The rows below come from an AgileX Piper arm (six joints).
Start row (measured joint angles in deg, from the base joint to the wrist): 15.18, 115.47, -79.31, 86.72, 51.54, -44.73
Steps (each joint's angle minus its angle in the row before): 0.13, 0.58, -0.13, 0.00, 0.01, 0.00; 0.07, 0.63, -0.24, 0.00, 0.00, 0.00; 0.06, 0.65, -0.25, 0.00, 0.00, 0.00; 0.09, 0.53, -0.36, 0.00, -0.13, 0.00; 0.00, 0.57, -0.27, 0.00, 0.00, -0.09; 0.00, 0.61, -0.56, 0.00, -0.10, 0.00; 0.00, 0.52, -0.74, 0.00, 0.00, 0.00; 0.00, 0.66, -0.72, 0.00, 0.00, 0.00; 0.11, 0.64, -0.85, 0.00, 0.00, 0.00; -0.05, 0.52, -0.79, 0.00, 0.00, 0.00; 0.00, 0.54, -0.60, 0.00, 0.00, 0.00; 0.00, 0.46, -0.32, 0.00, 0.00, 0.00; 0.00, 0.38, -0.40, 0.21, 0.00, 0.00; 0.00, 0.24, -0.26, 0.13, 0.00, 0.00; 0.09, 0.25, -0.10, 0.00, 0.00, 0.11; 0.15, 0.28, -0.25, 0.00, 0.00, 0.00; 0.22, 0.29, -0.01, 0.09, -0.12, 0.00
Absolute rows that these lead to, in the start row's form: 15.31, 116.05, -79.44, 86.72, 51.55, -44.73; 15.38, 116.68, -79.68, 86.72, 51.55, -44.73; 15.44, 117.33, -79.93, 86.72, 51.55, -44.73; 15.53, 117.86, -80.29, 86.72, 51.42, -44.73; 15.53, 118.43, -80.56, 86.72, 51.42, -44.82; 15.53, 119.04, -81.12, 86.72, 51.32, -44.82; 15.53, 119.56, -81.86, 86.72, 51.32, -44.82; 15.53, 120.22, -82.58, 86.72, 51.32, -44.82; 15.64, 120.86, -83.43, 86.72, 51.32, -44.82; 15.59, 121.38, -84.22, 86.72, 51.32, -44.82; 15.59, 121.92, -84.82, 86.72, 51.32, -44.82; 15.59, 122.38, -85.14, 86.72, 51.32, -44.82; 15.59, 122.76, -85.54, 86.93, 51.32, -44.82; 15.59, 123.00, -85.80, 87.06, 51.32, -44.82; 15.68, 123.25, -85.90, 87.06, 51.32, -44.71; 15.83, 123.53, -86.15, 87.06, 51.32, -44.71; 16.05, 123.82, -86.16, 87.15, 51.20, -44.71
